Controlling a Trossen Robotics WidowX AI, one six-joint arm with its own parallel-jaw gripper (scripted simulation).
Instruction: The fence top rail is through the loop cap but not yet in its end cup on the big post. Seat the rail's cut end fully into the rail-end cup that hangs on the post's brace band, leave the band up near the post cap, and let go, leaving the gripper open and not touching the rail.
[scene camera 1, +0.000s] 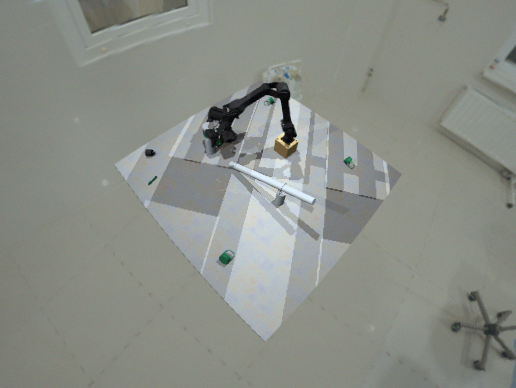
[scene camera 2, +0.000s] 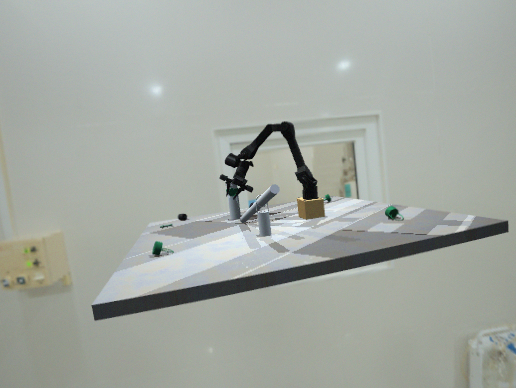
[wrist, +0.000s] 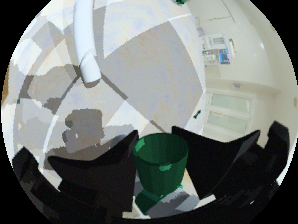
My gripper (wrist: 155, 131) is 10 cm from the lens. A green rail-end cup (wrist: 160, 158): 10 cm from the lens. A big grey post (wrist: 178, 199) is 12 cm from the lens.
